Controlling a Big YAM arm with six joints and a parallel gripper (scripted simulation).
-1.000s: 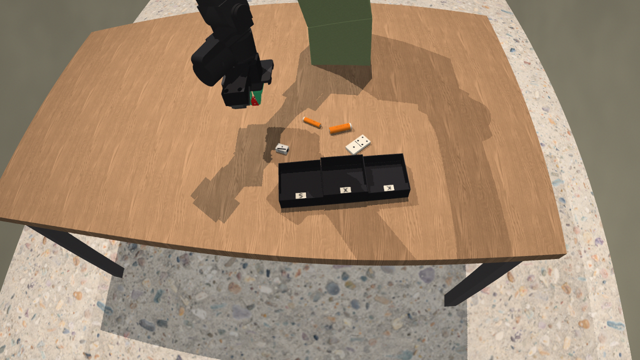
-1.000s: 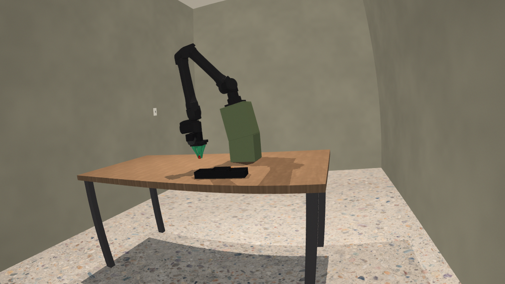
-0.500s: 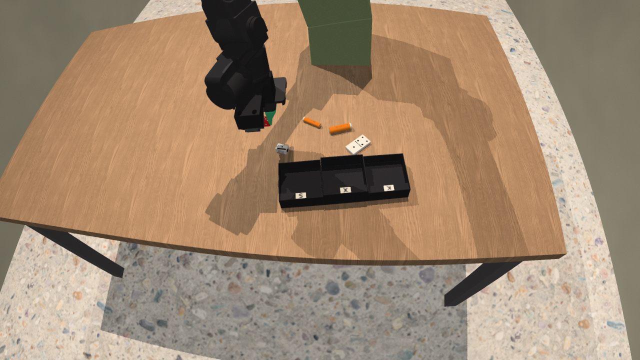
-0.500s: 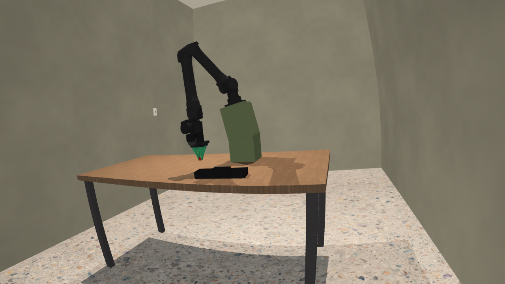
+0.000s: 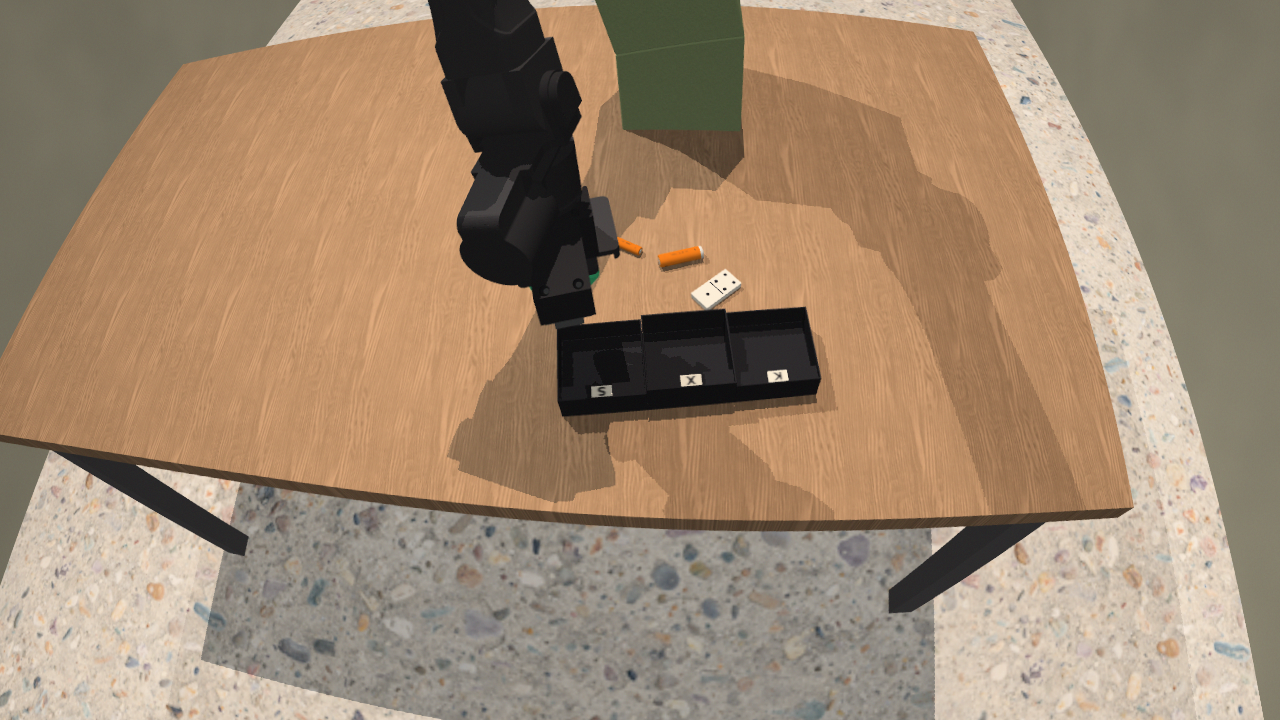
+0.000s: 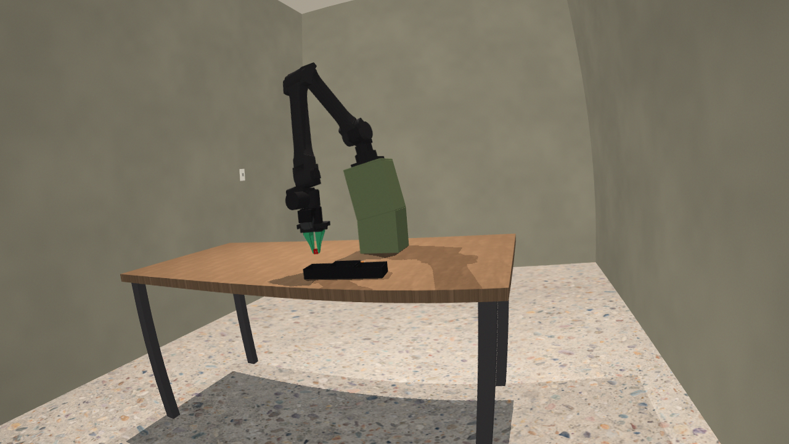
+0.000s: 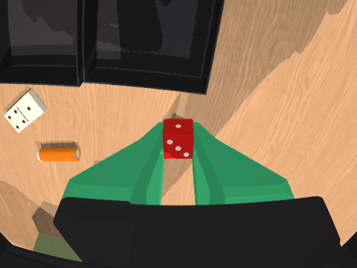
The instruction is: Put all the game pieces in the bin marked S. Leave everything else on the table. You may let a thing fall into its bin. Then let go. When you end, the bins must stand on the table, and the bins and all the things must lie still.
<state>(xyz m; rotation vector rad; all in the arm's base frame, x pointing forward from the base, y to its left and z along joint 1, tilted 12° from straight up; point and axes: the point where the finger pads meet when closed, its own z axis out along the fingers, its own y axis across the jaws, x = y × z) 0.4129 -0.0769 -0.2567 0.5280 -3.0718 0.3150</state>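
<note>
My gripper is now 14 cm to the right of the white domino, 7 cm past it and 7 cm above it. The rest, counted from my hand: red die: right at my hand; black bin marked S: 12 cm to the left, 5 cm below, 3 cm ahead; grey-white sharpener: 6 cm below, 4 cm behind, 2 cm to the right.
</note>
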